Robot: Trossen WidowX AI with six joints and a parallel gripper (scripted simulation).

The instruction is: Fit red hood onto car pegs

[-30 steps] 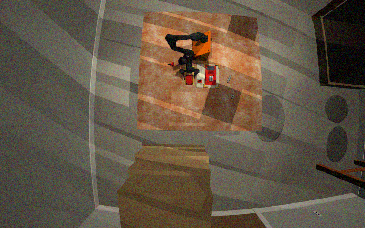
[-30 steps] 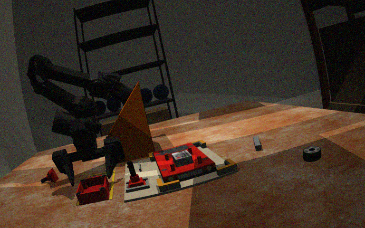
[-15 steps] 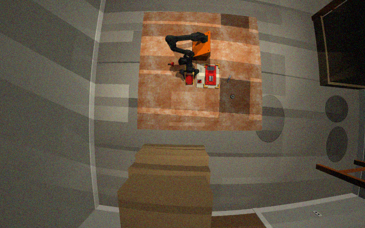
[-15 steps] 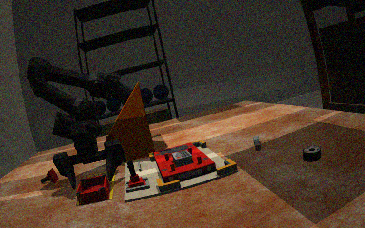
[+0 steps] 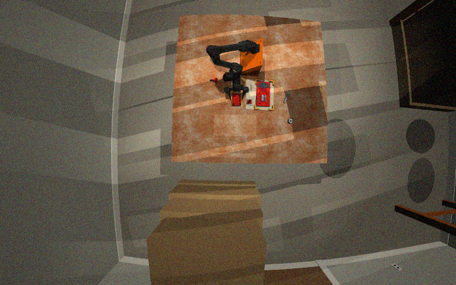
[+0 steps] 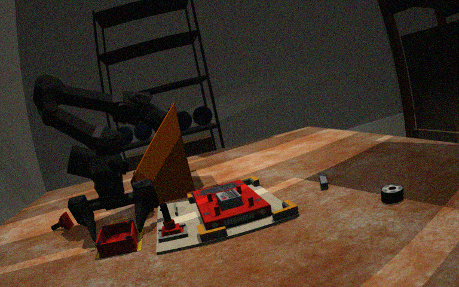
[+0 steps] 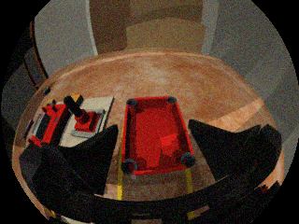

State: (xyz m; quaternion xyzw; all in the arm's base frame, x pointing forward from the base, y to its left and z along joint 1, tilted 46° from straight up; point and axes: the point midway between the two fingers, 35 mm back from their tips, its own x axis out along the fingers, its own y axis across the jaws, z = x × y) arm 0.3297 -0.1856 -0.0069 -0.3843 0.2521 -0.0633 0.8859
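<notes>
The red hood is 10 mm below my gripper tip. The rest, counted from my gripper tip: grey bar 50 mm behind, 410 mm to the left, 10 mm below; grey engine block 20 mm behind, 220 mm to the left, 10 mm above; black post 10 mm ahead, 100 mm to the left, 20 mm above.
</notes>
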